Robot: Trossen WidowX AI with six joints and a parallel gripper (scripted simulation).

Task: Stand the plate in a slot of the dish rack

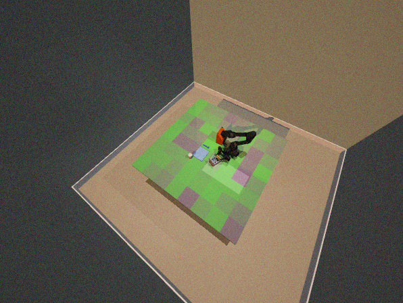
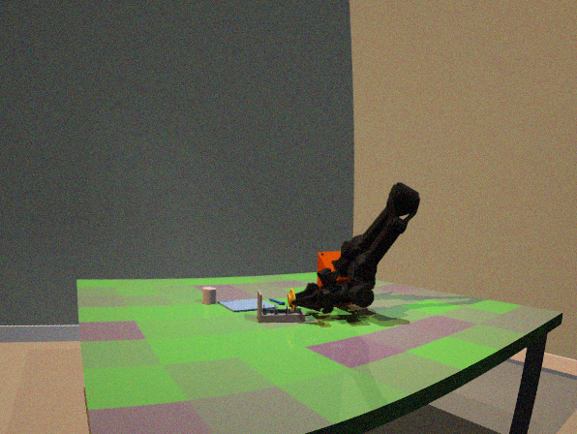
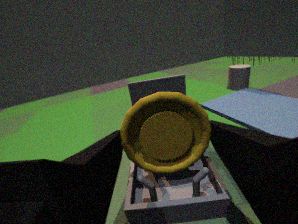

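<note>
The plate is 1 cm behind my gripper tip. The rest, counted from my gripper tip: dish rack: 2 cm ahead, 1 cm to the right, 3 cm below; light blue sheet: 2 cm ahead, 20 cm to the right, 5 cm below.
</note>
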